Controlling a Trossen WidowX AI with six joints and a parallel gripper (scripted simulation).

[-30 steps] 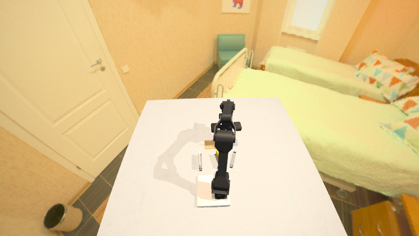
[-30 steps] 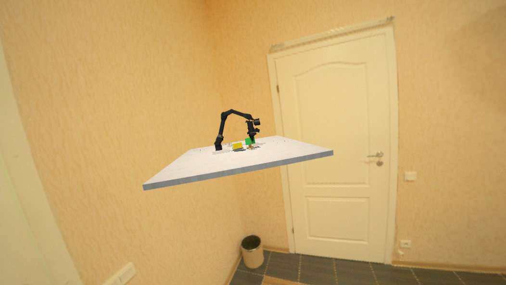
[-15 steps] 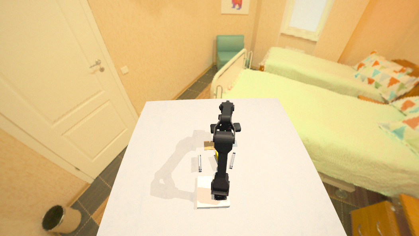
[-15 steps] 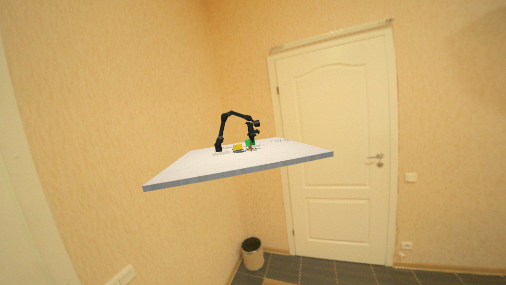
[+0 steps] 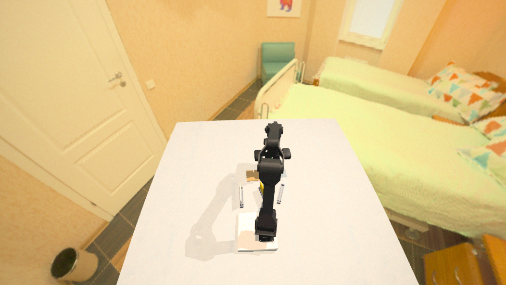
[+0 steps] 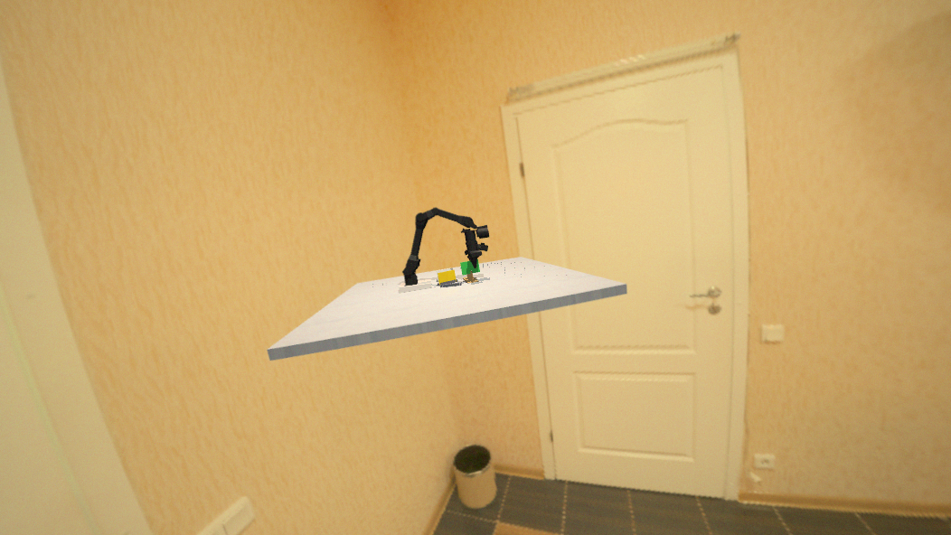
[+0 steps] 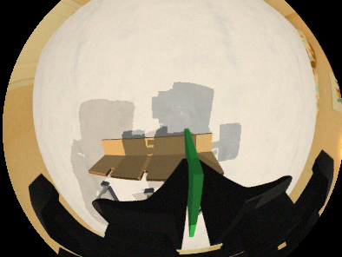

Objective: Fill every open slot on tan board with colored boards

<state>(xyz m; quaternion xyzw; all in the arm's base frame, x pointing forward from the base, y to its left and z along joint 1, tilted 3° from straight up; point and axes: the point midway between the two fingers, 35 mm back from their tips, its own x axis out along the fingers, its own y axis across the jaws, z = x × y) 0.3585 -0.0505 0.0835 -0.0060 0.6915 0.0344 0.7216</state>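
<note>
Now: gripper tip 160 mm past the yellow board, 50 mm to the right of it and 40 mm above it. The rest, counted from my gripper tip: tan board (30 mm behind, 50 mm to the left, 40 mm below); green board (30 mm behind).
</note>
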